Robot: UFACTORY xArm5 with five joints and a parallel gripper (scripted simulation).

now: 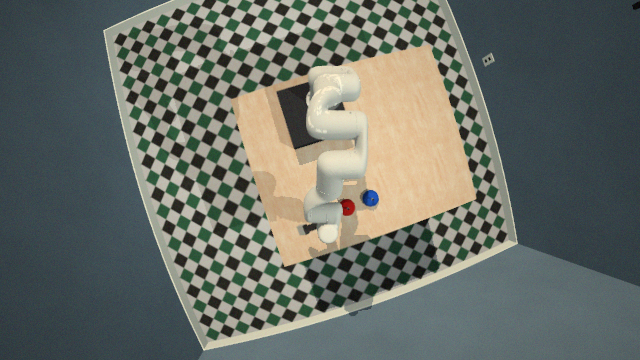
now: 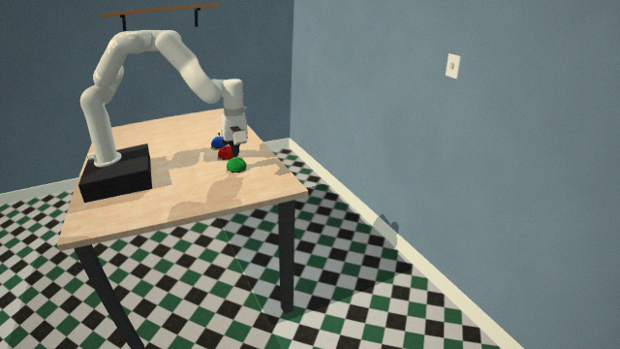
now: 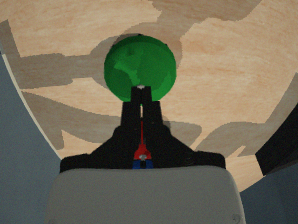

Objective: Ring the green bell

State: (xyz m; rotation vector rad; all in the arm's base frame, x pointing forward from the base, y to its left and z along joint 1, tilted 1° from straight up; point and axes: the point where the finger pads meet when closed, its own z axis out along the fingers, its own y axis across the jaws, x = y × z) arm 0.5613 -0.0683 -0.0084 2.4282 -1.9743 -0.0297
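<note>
Now: hand 4 cm above the green bell. Also, from my hand: blue bell 26 cm to the left, 5 cm behind, 4 cm below; red bell 13 cm to the left, 4 cm below, 3 cm behind.
</note>
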